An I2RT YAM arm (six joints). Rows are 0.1 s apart.
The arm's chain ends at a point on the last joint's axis. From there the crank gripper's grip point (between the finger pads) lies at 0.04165 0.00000 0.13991 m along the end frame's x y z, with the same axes.
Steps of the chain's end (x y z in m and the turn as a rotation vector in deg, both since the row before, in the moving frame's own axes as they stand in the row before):
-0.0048 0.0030 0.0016 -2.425 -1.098 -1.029
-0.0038 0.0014 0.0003 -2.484 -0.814 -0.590
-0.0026 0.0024 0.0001 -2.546 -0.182 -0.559
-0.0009 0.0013 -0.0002 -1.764 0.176 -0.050
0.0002 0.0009 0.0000 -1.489 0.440 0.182
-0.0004 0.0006 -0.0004 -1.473 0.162 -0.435
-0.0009 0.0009 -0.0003 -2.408 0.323 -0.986
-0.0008 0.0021 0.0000 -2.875 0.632 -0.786
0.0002 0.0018 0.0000 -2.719 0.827 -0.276
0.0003 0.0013 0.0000 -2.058 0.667 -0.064
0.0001 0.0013 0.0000 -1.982 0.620 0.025
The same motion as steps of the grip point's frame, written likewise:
-0.0074 0.0082 0.0023 -2.425 -1.098 -1.029
-0.0058 0.0071 0.0008 -2.484 -0.814 -0.590
-0.0030 0.0082 0.0001 -2.546 -0.182 -0.559
-0.0005 0.0056 -0.0004 -1.764 0.176 -0.050
0.0013 0.0047 -0.0004 -1.489 0.440 0.182
0.0000 0.0039 -0.0006 -1.473 0.162 -0.435
-0.0001 0.0060 -0.0006 -2.408 0.323 -0.986
0.0008 0.0085 -0.0006 -2.875 0.632 -0.786
0.0022 0.0082 -0.0008 -2.719 0.827 -0.276
0.0019 0.0063 -0.0006 -2.058 0.667 -0.064
0.0016 0.0061 -0.0005 -1.982 0.620 0.025

